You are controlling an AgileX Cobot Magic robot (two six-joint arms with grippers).
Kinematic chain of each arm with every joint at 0, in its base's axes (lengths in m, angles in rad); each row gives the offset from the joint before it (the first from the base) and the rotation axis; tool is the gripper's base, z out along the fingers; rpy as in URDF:
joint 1: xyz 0 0 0.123 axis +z
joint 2: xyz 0 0 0 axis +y
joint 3: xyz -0.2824 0 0.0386 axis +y
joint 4: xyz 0.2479 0 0.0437 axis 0.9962 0 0.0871
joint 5: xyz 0 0 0 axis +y
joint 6: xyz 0.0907 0 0.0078 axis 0.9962 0 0.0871
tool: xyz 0 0 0 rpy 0 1.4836 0
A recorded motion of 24 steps. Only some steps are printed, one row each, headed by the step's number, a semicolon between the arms.
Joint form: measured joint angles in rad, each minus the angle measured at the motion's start. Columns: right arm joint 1, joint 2, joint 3, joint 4, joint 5, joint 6; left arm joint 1, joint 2, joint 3, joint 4, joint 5, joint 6.
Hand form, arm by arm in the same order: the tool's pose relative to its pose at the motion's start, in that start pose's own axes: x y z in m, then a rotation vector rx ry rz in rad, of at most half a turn. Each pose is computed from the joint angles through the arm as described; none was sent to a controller.
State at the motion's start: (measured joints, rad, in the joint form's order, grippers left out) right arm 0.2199 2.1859 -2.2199 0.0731 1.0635 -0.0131; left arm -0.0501 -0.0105 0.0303 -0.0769 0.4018 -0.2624
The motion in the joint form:
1: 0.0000 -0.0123 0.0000 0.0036 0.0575 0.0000; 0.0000 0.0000 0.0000 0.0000 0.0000 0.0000
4: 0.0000 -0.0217 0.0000 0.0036 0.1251 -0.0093; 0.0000 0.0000 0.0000 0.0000 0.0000 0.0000
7: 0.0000 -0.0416 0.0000 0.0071 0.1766 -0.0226; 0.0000 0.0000 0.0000 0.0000 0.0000 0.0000
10: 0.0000 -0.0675 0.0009 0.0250 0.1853 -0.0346; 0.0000 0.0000 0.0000 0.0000 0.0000 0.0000
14: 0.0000 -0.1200 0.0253 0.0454 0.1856 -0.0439; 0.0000 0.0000 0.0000 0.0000 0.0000 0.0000
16: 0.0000 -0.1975 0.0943 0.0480 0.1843 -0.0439; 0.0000 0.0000 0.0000 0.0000 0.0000 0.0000
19: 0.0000 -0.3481 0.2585 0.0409 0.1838 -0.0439; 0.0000 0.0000 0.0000 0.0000 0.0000 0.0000
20: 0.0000 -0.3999 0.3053 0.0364 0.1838 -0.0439; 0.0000 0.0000 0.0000 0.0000 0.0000 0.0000
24: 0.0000 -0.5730 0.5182 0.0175 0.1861 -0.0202; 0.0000 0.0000 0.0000 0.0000 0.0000 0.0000
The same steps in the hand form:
1: 0.0036 0.0008 -0.0064 -0.0042 0.0452 0.0008; 0.0000 0.0000 0.0000 0.0000 0.0000 0.0000
4: 0.0085 0.0012 -0.0115 -0.0058 0.1034 -0.0092; 0.0000 0.0000 0.0000 0.0000 0.0000 0.0000
7: 0.0107 0.0023 -0.0220 -0.0111 0.1349 -0.0226; 0.0000 0.0000 0.0000 0.0000 0.0000 0.0000
10: 0.0087 0.0047 -0.0349 -0.0288 0.1181 -0.0297; 0.0000 0.0000 0.0000 0.0000 0.0000 0.0000
14: 0.0081 0.0078 -0.0557 -0.0483 0.0897 -0.0339; 0.0000 0.0000 0.0000 0.0000 0.0000 0.0000
16: 0.0141 0.0093 -0.0783 -0.0507 0.0798 -0.0337; 0.0000 0.0000 0.0000 0.0000 0.0000 0.0000
19: 0.0356 0.0105 -0.1135 -0.0441 0.0931 -0.0350; 0.0000 0.0000 0.0000 0.0000 0.0000 0.0000
20: 0.0426 0.0108 -0.1271 -0.0399 0.0882 -0.0371; 0.0000 0.0000 0.0000 0.0000 0.0000 0.0000
24: 0.0807 0.0102 -0.1564 -0.0209 0.1310 -0.0172; 0.0000 0.0000 0.0000 0.0000 0.0000 0.0000

